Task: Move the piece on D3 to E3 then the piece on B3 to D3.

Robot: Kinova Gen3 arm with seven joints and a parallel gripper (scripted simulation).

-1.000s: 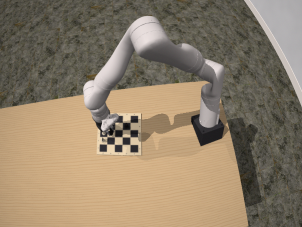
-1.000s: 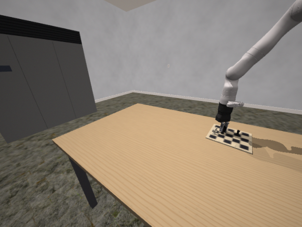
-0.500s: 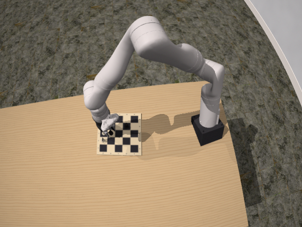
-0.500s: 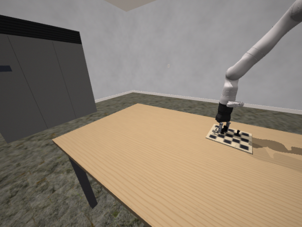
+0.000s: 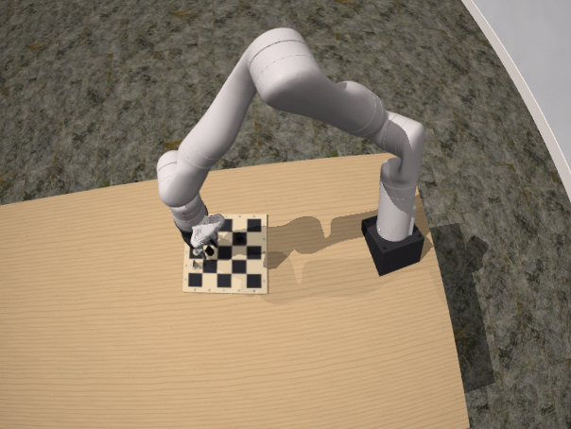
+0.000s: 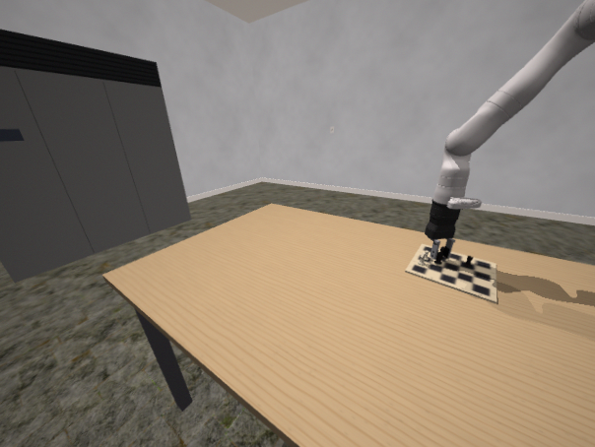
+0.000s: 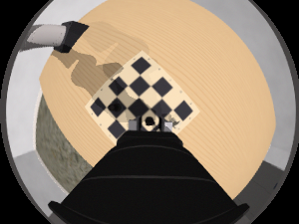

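My hand is 4 cm past the chessboard and 4 cm above it. Round my hand: light piece: 4 cm ahead, 3 cm to the left, 2 cm below.
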